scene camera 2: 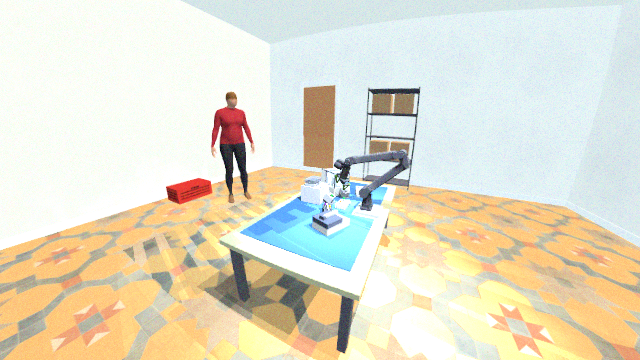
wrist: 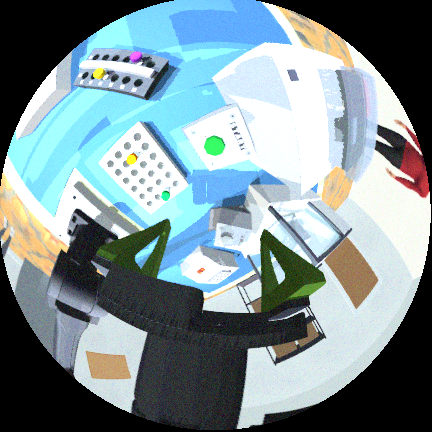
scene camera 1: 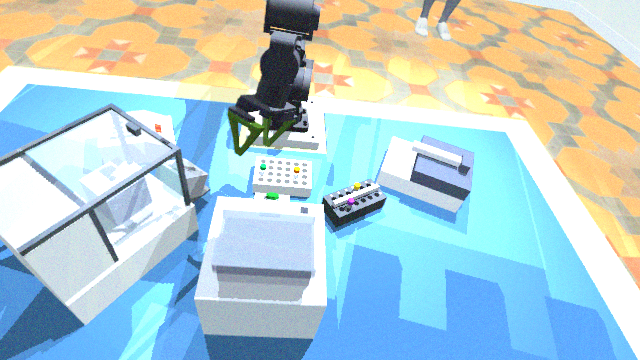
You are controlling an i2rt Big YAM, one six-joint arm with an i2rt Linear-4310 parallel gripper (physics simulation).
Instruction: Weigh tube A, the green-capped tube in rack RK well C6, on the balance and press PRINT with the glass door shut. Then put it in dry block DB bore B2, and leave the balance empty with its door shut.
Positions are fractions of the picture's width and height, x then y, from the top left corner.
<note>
The gripper (scene camera 1: 0.39, 0.42) is open, with nothing in its grasp. Also in view: a white box with green button (wrist: 0.51, 0.32), a glass-box balance (scene camera 1: 0.16, 0.56) and a white box with grey lid (wrist: 0.71, 0.26).
The gripper is seen too in the wrist view (wrist: 0.50, 0.53). The glass-box balance is seen too in the wrist view (wrist: 0.71, 0.52).
</note>
